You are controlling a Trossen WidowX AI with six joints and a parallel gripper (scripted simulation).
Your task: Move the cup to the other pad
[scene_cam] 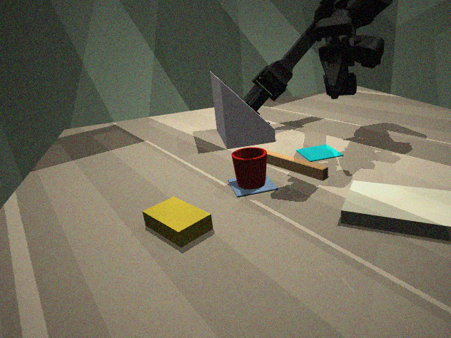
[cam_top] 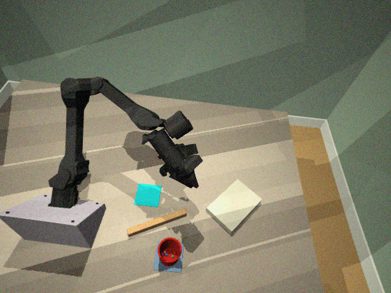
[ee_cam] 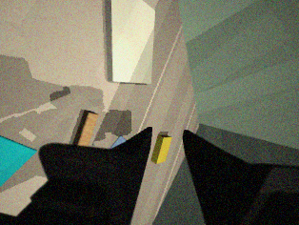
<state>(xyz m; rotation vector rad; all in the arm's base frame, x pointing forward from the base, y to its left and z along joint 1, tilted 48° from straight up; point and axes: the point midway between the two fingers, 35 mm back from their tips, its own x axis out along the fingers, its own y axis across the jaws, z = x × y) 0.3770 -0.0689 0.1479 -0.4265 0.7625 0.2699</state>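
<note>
My gripper tip is now 16 cm to the left of the red cup, 15 cm above it and 6 cm past it. From my gripper tip the other things lie so: pale flat slab (17 cm below, 16 cm ahead, 4 cm to the left); wooden bar (18 cm below, 11 cm behind, 5 cm to the right); blue pad (20 cm below, 16 cm to the right, 6 cm behind).
</note>
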